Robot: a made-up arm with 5 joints.
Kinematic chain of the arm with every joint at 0, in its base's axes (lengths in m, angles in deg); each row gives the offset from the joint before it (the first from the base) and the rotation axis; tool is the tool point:
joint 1: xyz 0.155 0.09 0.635 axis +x
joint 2: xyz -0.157 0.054 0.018 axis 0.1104 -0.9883 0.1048
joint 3: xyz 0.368 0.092 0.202 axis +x
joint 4: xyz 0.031 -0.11 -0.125 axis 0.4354 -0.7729 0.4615
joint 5: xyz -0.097 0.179 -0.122 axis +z
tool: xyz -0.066 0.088 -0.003
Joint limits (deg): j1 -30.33..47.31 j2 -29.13..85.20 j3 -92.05..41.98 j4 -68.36..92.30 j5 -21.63..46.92
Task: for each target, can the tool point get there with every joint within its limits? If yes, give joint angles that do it. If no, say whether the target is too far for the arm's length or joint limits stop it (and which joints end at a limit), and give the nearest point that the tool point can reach.
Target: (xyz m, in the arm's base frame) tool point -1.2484 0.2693 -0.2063
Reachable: no: too far | nearest point -0.1896 0.5228 0.6806 | short by 1.404 m
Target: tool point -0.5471 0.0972 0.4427
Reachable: no: joint limits stop it (at a limit: joint 1, joint 2, joint 3, joint 5) | nearest point -0.0812 -0.1698 0.6812 | short by 0.588 m
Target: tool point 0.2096 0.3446 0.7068
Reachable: yes | joints 9.40 19.52 -2.97 18.84 18.26
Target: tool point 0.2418 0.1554 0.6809
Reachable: yes | joints 27.45 12.60 -50.95 -53.44 23.07
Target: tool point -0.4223 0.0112 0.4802
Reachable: no: joint limits stop it (at a limit: joint 1, joint 2, joint 3, joint 5) | nearest point -0.0821 -0.1736 0.6790 | short by 0.435 m
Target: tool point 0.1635 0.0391 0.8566
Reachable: yes | joints 36.52 74.93 -32.86 68.74 22.02
